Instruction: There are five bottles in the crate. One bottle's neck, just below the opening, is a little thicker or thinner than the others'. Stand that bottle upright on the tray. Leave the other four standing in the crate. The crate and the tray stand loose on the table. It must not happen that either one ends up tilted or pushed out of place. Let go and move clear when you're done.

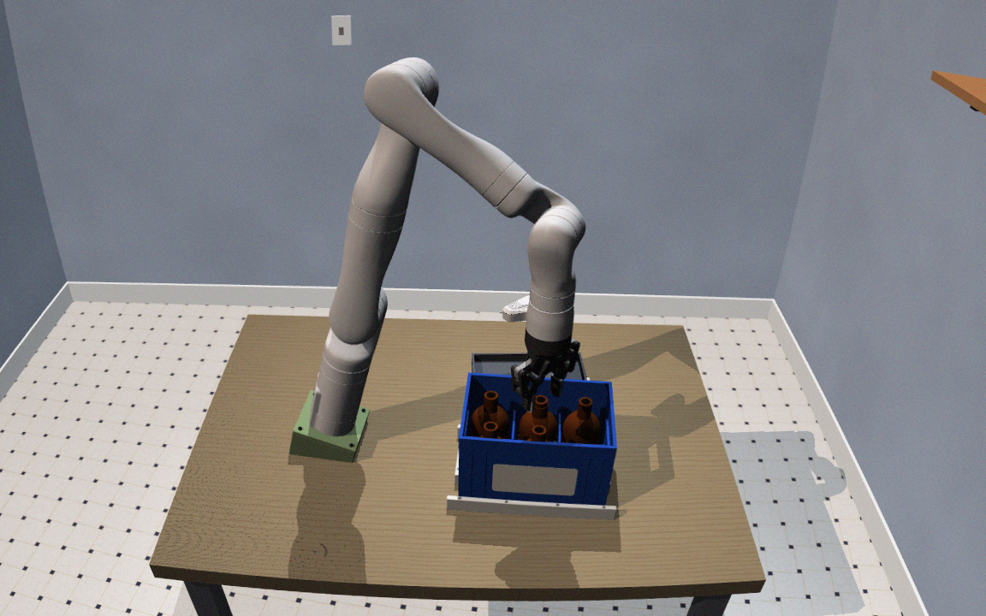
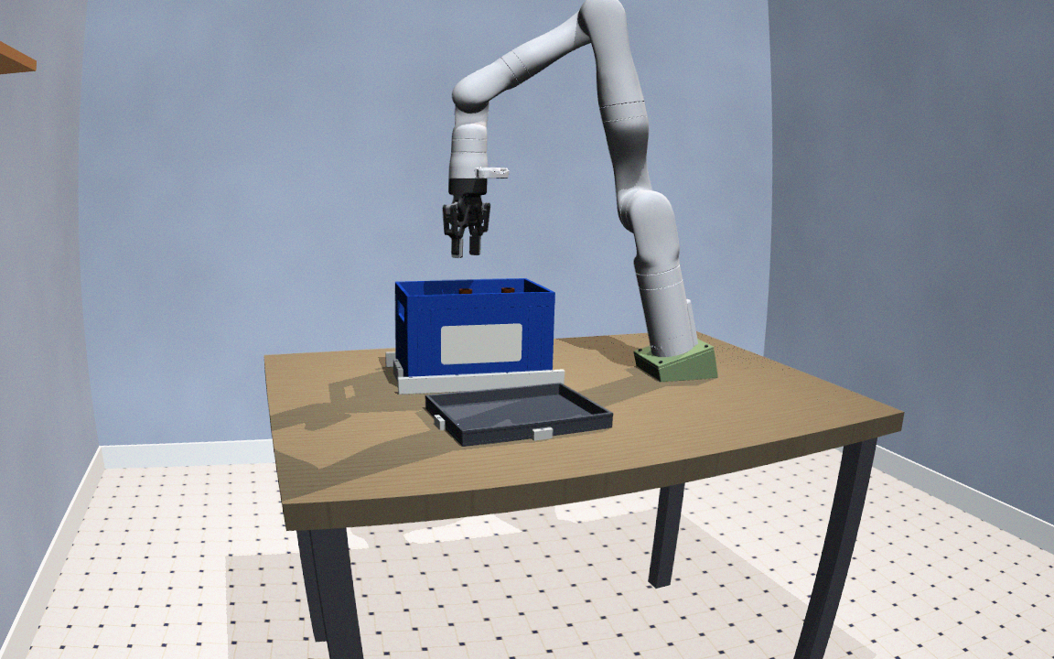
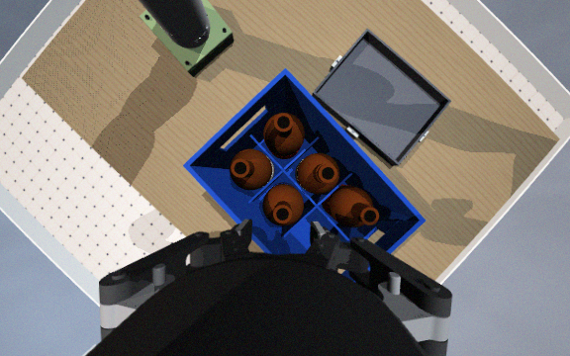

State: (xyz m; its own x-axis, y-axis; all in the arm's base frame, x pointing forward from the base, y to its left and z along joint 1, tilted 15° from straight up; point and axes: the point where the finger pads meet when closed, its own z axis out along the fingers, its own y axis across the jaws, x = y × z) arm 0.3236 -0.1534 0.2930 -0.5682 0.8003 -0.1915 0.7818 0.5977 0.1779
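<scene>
Right now the blue crate is 1 cm ahead of my hand, 4 cm to the left of it and 16 cm below it. Round my hand: dark grey tray 3 cm ahead, 32 cm to the left, 23 cm below.
</scene>
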